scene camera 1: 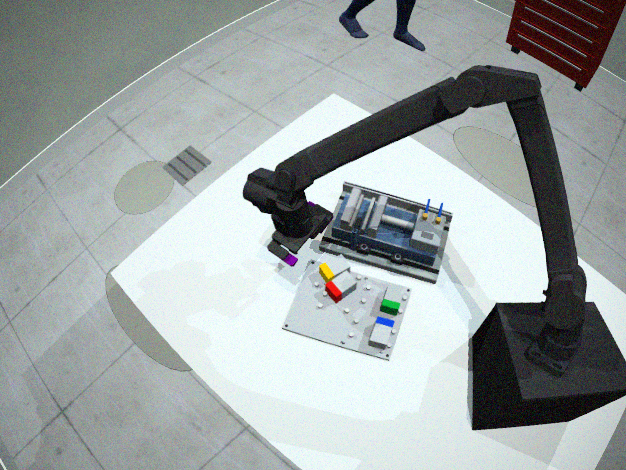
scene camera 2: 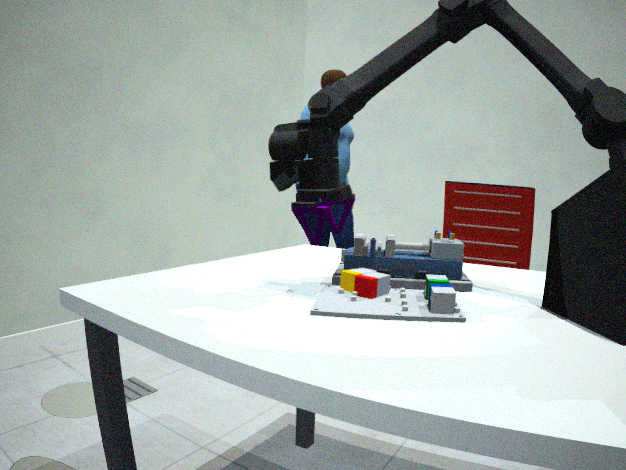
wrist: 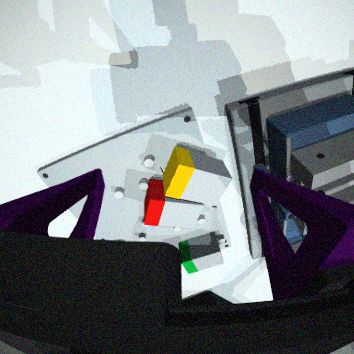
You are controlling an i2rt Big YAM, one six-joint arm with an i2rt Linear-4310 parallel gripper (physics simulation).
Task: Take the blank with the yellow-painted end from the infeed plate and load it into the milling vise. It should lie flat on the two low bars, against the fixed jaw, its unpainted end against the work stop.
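Note:
The yellow-ended blank point(scene camera 1: 326, 272) point(scene camera 2: 347, 280) point(wrist: 180, 172) lies on the infeed plate point(scene camera 1: 313, 323) point(scene camera 2: 328, 306) point(wrist: 110, 160), close beside the red-ended blank point(scene camera 1: 333, 291) point(scene camera 2: 366, 286) point(wrist: 154, 202). Its grey body points toward the vise side. My gripper point(scene camera 1: 301, 233) point(scene camera 2: 325, 238) point(wrist: 176, 176) is wide open and empty, high above the table near the plate's vise-side corner. In the wrist view the yellow end shows between the spread fingers, well beyond them. The milling vise point(scene camera 1: 394, 247) point(scene camera 2: 404, 265) point(wrist: 300, 125) has its jaws standing apart; the wrist view shows part of it.
A green-ended blank point(scene camera 1: 389, 306) point(scene camera 2: 437, 277) point(wrist: 190, 267) and a blue-ended blank point(scene camera 1: 384, 321) point(scene camera 2: 439, 285) lie at the plate's robot-side edge. Small pegs stand on the plate. Two thin blue upright pieces point(scene camera 1: 427, 205) rise from the vise's end block. A red cabinet point(scene camera 1: 566, 37) point(scene camera 2: 487, 222) stands beyond the table.

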